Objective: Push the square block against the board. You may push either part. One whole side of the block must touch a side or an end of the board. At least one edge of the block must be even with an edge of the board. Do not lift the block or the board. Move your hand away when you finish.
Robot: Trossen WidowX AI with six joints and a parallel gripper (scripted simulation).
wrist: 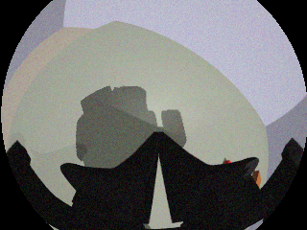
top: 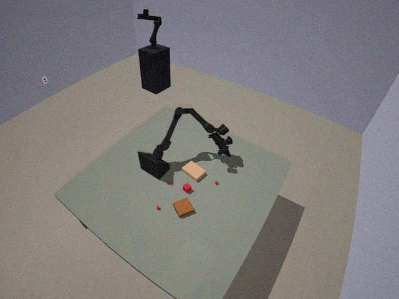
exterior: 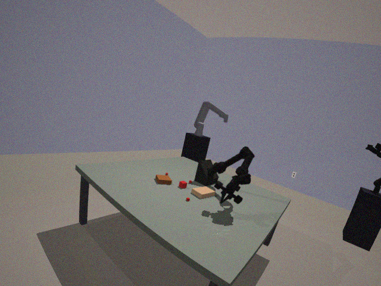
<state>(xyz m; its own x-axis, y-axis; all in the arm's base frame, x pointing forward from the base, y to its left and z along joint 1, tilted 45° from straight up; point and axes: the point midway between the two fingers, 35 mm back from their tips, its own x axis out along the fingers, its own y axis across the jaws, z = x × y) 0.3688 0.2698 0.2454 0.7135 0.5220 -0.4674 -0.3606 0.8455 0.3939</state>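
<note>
Right now my gripper tip is 10 cm past the red cube, 39 cm to the left of it and 6 cm above it. Also, from my gripper tip: tan board: 16 cm behind, 23 cm to the right, 6 cm below; then square block: 2 cm behind, 52 cm to the right, 6 cm below.
</note>
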